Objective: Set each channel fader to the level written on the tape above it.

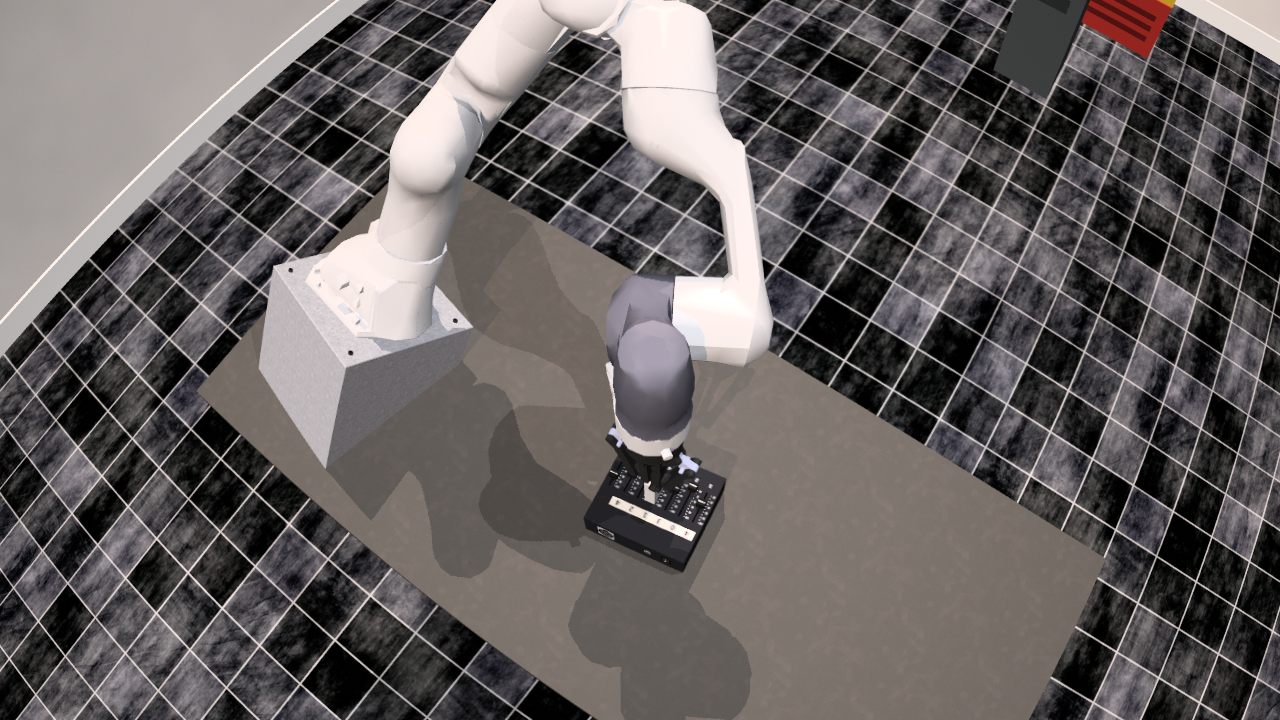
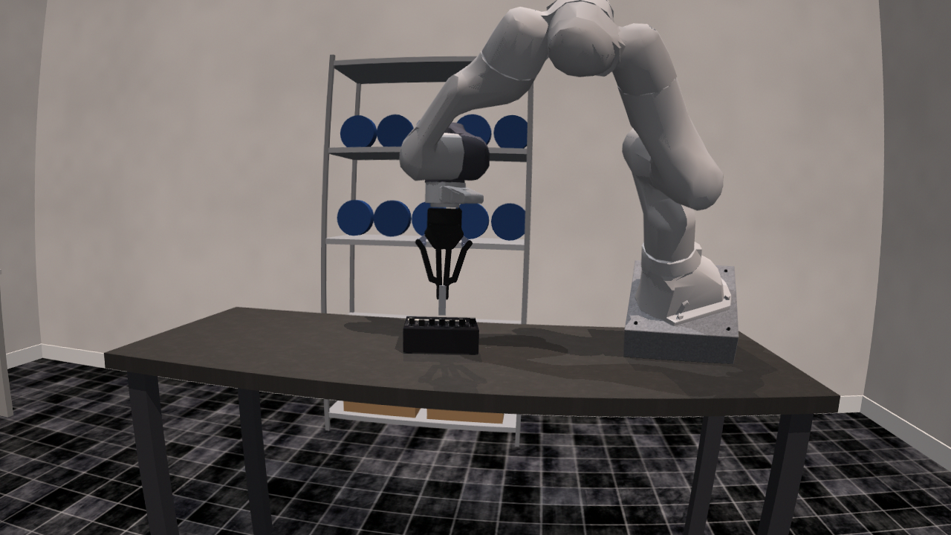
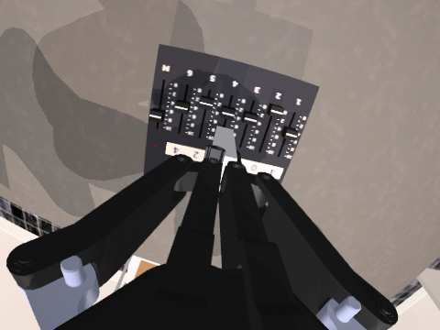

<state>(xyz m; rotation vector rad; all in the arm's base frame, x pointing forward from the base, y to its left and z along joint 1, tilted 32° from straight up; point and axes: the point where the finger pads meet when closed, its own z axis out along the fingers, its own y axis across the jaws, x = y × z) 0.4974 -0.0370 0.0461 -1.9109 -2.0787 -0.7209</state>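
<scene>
The master fader lies 70 mm behind my hand and 40 mm below it.
</scene>
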